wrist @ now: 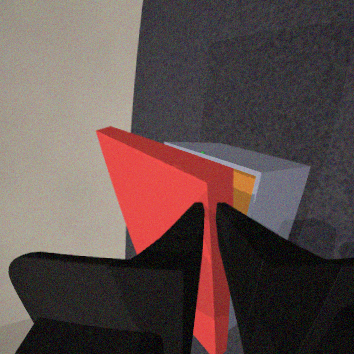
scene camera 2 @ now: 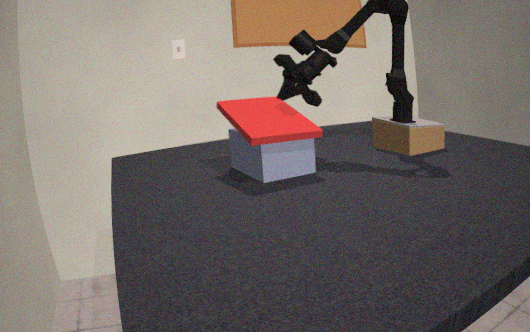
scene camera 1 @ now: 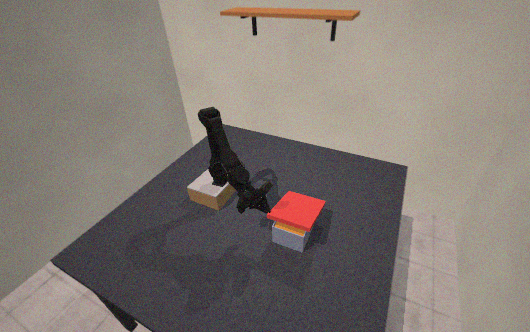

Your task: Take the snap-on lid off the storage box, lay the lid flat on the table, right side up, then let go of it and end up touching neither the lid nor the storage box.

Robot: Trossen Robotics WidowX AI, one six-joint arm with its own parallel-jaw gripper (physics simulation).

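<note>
The red lid (scene camera 1: 298,209) (scene camera 2: 267,117) (wrist: 150,190) is tilted over the grey-blue storage box (scene camera 1: 288,240) (scene camera 2: 289,162) (wrist: 282,187). Its side toward the arm is raised, and its opposite side is low at the box's rim. Orange contents or lining (scene camera 1: 291,228) (wrist: 245,181) shows through the gap. The box stands upright on the dark table (scene camera 1: 350,180) (scene camera 2: 200,240). My gripper (scene camera 1: 270,212) (scene camera 2: 278,97) (wrist: 208,210) is shut on the lid's raised edge, which shows between the two fingertips in the wrist view.
The arm stands on a wooden pedestal block (scene camera 1: 204,197) (scene camera 2: 392,138), apart from the box. An orange wall shelf (scene camera 1: 290,14) is mounted high behind the table. A light wall plate (scene camera 2: 178,49) is on the wall in the second scene view.
</note>
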